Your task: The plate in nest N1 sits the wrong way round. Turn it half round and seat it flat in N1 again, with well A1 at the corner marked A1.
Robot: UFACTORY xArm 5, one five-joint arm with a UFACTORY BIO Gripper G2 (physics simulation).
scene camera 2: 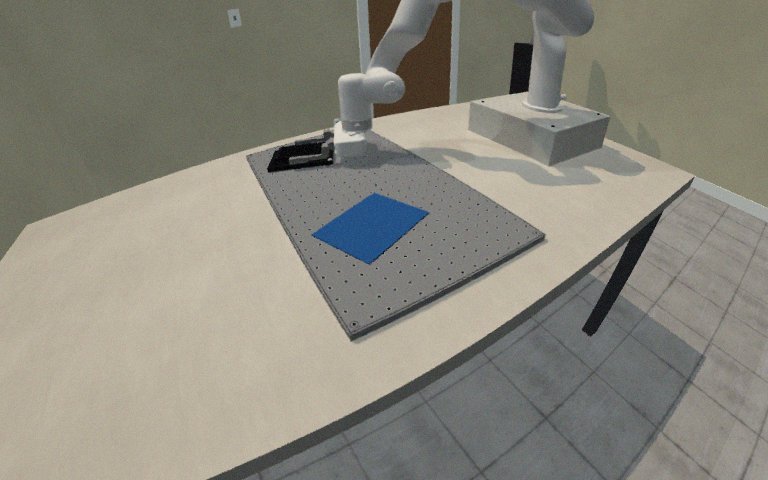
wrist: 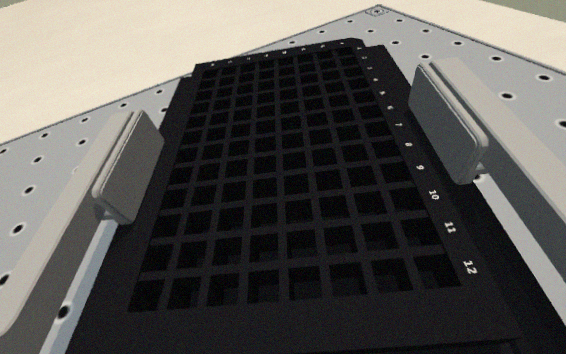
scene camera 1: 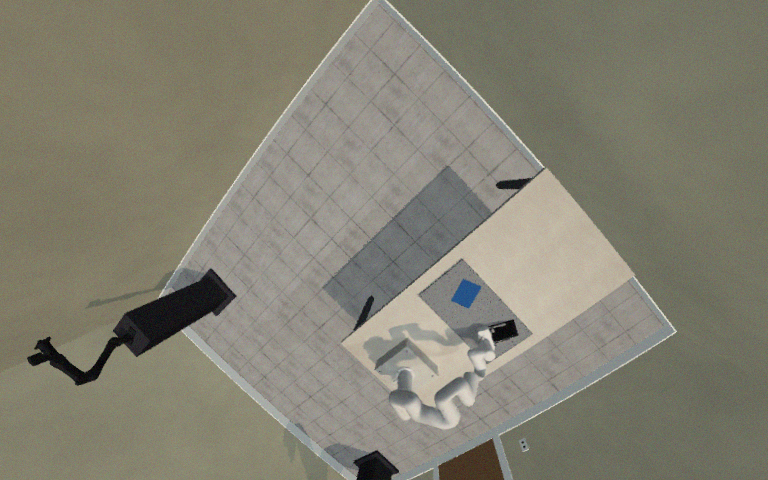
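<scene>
The black plate [wrist: 300, 322] has a grid of square wells. Its column numbers run down the right side in the wrist view, with 1 at the far end and 12 at the near end. The row letters are too small to read. The plate lies in the black nest [wrist: 517, 287] [scene camera 2: 274, 164], whose edge shows beside it; a corner mark A1 is not legible. Whether the plate sits fully flat is hard to tell. My gripper [wrist: 287, 145] [scene camera 2: 303, 151] is open, with one finger along each long side of the plate, low and close to it. The fingers hold nothing.
The nest stands near one corner of the grey perforated board [scene camera 2: 453, 243] [scene camera 1: 447, 288]. A flat blue rectangle [scene camera 2: 370, 227] [scene camera 1: 466, 293] lies on the board. The arm's box-shaped base [scene camera 2: 509, 133] stands on the table [scene camera 2: 141, 271] beside the board.
</scene>
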